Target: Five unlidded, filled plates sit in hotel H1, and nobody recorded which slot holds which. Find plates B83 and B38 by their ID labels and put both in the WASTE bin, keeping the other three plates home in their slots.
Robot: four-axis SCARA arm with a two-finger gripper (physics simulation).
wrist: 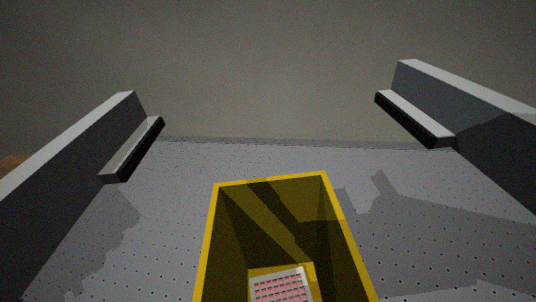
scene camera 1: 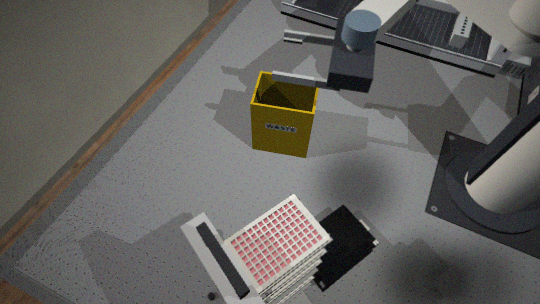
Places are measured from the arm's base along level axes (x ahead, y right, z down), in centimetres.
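Pixels of known places: gripper, between the fingertips: (wrist: pixel 267 93) (scene camera 1: pixel 278 53); arm's base, origin of its link: (scene camera 1: pixel 490 191).
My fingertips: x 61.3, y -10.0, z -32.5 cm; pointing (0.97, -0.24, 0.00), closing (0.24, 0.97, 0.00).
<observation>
Ahead of a thing's pixels: the offset from my fingertips to its top centre. "*": to the spot under its first point. Level surfaces: height alone.
The yellow WASTE bin {dx -2.5, dy +0.1, dz +11.2 cm} (scene camera 1: pixel 283 132) (wrist: pixel 350 250) stands upright below the gripper. In the wrist view, a white plate with pink wells {* dx +0.9, dy -1.0, dz +29.7 cm} (wrist: pixel 281 289) lies low inside the bin; its ID label does not show. My gripper (scene camera 1: pixel 290 57) (wrist: pixel 267 93) is open and empty, its fingers apart above the bin's opening. At the bottom of the scene view, hotel H1 {* dx -9.5, dy -45.7, dz -11.9 cm} (scene camera 1: pixel 196 220) holds a stack of plates. The top plate {dx -19.3, dy -42.1, dz -7.6 cm} (scene camera 1: pixel 280 241) has pink wells, and edges of several plates show beneath it. Their ID labels are not readable here.
A flat black panel {dx -27.9, dy -25.7, dz +24.2 cm} (scene camera 1: pixel 344 245) lies right of the plate stack. The robot's dark base plate (scene camera 1: pixel 440 200) is at the right. A long dark tray with a metal rail {dz +26.4 cm} (scene camera 1: pixel 440 47) runs along the top right, partly behind the arm.
</observation>
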